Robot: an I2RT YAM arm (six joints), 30 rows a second.
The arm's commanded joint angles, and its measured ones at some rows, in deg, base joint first. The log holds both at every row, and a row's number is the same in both.
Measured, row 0: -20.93 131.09 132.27 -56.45 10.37 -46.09
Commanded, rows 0 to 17: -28.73 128.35 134.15 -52.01 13.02 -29.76; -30.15 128.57 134.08 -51.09 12.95 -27.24; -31.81 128.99 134.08 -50.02 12.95 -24.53; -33.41 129.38 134.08 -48.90 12.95 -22.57; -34.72 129.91 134.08 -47.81 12.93 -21.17; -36.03 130.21 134.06 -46.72 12.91 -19.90; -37.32 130.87 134.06 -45.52 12.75 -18.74; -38.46 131.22 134.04 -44.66 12.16 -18.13; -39.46 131.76 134.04 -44.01 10.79 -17.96; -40.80 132.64 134.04 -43.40 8.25 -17.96; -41.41 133.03 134.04 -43.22 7.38 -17.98; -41.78 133.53 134.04 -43.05 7.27 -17.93; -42.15 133.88 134.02 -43.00 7.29 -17.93; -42.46 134.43 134.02 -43.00 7.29 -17.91; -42.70 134.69 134.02 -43.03 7.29 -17.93; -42.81 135.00 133.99 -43.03 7.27 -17.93; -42.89 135.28 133.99 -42.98 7.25 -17.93; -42.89 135.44 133.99 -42.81 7.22 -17.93
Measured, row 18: -43.00 133.71 133.75 -43.27 8.95 -19.57
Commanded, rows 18 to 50: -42.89 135.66 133.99 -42.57 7.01 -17.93; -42.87 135.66 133.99 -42.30 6.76 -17.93; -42.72 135.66 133.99 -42.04 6.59 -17.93; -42.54 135.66 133.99 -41.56 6.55 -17.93; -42.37 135.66 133.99 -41.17 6.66 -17.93; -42.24 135.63 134.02 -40.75 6.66 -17.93; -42.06 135.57 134.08 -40.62 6.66 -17.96; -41.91 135.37 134.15 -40.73 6.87 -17.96; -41.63 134.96 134.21 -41.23 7.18 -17.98; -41.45 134.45 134.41 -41.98 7.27 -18.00; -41.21 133.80 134.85 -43.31 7.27 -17.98; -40.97 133.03 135.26 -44.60 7.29 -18.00; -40.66 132.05 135.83 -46.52 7.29 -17.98; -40.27 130.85 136.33 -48.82 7.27 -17.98; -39.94 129.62 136.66 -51.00 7.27 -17.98; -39.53 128.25 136.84 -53.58 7.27 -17.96; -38.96 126.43 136.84 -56.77 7.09 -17.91; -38.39 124.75 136.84 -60.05 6.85 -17.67; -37.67 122.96 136.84 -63.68 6.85 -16.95; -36.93 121.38 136.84 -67.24 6.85 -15.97; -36.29 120.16 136.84 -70.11 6.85 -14.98; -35.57 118.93 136.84 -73.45 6.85 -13.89; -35.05 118.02 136.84 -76.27 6.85 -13.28; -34.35 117.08 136.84 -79.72 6.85 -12.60; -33.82 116.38 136.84 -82.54 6.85 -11.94; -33.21 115.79 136.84 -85.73 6.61 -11.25; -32.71 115.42 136.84 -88.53 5.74 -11.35; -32.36 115.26 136.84 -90.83 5.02 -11.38; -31.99 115.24 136.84 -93.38 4.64 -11.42; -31.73 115.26 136.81 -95.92 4.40 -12.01; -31.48 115.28 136.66 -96.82 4.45 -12.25; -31.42 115.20 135.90 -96.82 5.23 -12.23; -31.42 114.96 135.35 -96.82 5.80 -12.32
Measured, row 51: -31.51 114.10 136.68 -96.66 5.74 -13.30
